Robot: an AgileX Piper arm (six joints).
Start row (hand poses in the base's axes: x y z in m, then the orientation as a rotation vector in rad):
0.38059, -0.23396, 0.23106, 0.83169, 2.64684, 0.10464
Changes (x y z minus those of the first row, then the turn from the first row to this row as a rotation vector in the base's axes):
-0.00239, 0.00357, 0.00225, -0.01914, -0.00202, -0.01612
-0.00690, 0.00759, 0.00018, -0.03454, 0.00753, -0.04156
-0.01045, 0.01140, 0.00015, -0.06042, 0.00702, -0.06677
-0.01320, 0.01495, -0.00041, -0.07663, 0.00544, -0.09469
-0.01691, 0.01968, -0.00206, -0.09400, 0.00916, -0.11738
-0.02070, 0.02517, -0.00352, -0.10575, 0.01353, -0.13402
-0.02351, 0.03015, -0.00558, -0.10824, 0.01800, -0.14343
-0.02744, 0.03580, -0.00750, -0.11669, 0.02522, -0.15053
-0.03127, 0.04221, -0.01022, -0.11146, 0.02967, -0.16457
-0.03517, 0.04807, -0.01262, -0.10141, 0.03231, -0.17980
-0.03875, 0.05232, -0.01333, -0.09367, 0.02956, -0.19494
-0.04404, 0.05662, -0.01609, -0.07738, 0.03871, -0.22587
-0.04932, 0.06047, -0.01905, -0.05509, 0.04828, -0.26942
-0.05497, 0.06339, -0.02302, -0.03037, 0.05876, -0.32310
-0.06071, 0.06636, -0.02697, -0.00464, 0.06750, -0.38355
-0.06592, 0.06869, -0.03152, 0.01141, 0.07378, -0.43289
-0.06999, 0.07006, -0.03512, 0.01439, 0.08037, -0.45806
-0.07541, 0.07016, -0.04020, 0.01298, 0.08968, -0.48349
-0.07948, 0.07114, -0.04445, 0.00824, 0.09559, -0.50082
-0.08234, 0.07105, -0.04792, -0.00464, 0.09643, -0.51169
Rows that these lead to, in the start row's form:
0.37820, -0.23039, 0.23331, 0.84608, 2.63460, 0.07584
0.37369, -0.22637, 0.23124, 0.87684, 2.62908, 0.04506
0.37014, -0.22256, 0.23121, 0.90080, 2.61188, 0.00456
0.36739, -0.21901, 0.23065, 0.93090, 2.59365, -0.02329
0.36368, -0.21428, 0.22900, 0.95511, 2.58209, -0.05348
0.35989, -0.20879, 0.22754, 0.97358, 2.57501, -0.07500
0.35708, -0.20381, 0.22548, 0.98605, 2.57358, -0.08261
0.35315, -0.19816, 0.22356, 0.99426, 2.57445, -0.09864
0.34932, -0.19175, 0.22084, 1.01539, 2.57209, -0.09733
0.34542, -0.18589, 0.21844, 1.03921, 2.56836, -0.08921
0.34184, -0.18164, 0.21773, 1.06037, 2.55920, -0.08173
0.33655, -0.17734, 0.21497, 1.10839, 2.55315, -0.07225
0.33127, -0.17349, 0.21201, 1.17466, 2.54023, -0.05826
0.32562, -0.17057, 0.20804, 1.25472, 2.52056, -0.04403
0.31988, -0.16760, 0.20409, 1.34260, 2.49272, -0.02947
0.31467, -0.16527, 0.19954, 1.41174, 2.46653, -0.02383
0.31060, -0.16390, 0.19594, 1.44628, 2.45468, -0.02936
0.30518, -0.16380, 0.19086, 1.48053, 2.44389, -0.04203
0.30111, -0.16282, 0.18661, 1.50220, 2.43537, -0.05555
0.29825, -0.16291, 0.18314, 1.51074, 2.42607, -0.07599

